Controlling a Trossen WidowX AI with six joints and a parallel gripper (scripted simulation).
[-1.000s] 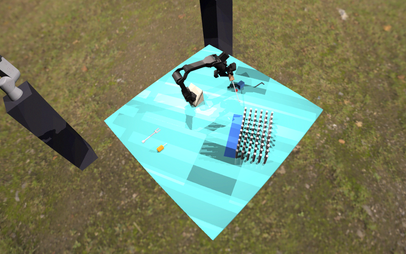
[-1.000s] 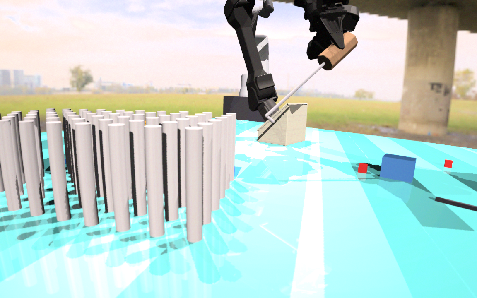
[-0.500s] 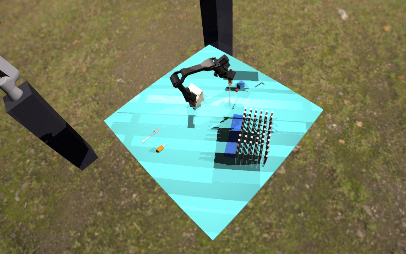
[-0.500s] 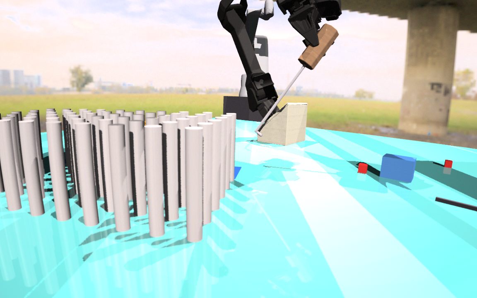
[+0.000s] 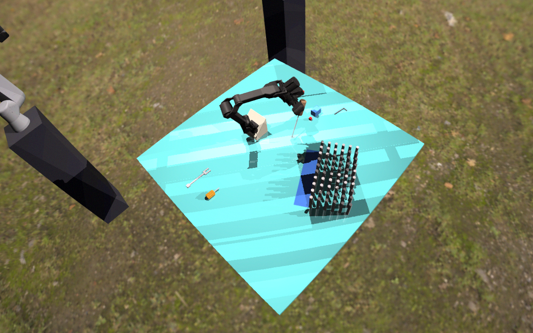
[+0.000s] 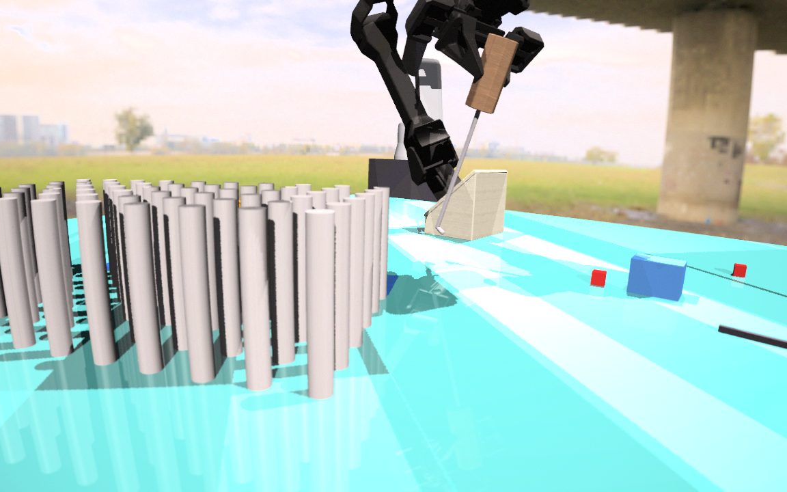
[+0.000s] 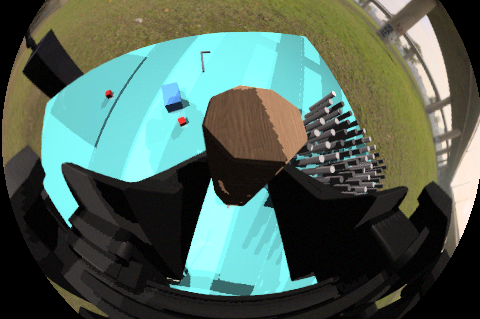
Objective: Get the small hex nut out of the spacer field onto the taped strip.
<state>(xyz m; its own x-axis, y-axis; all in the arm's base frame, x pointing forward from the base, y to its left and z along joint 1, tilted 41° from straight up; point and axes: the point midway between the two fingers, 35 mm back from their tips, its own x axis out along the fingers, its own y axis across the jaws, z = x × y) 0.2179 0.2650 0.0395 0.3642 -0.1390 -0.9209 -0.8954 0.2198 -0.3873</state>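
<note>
The wooden-handled hook tool lies 1 cm behind my gripper tip, 4 cm to the right of it and 9 cm below it. Also, from my gripper tip: dark hex key: 6 cm ahead, 34 cm to the left, 23 cm below; blue cube: 6 cm behind, 20 cm to the left, 22 cm below; blue taped strip: 22 cm ahead, 20 cm to the right, 24 cm below.
</note>
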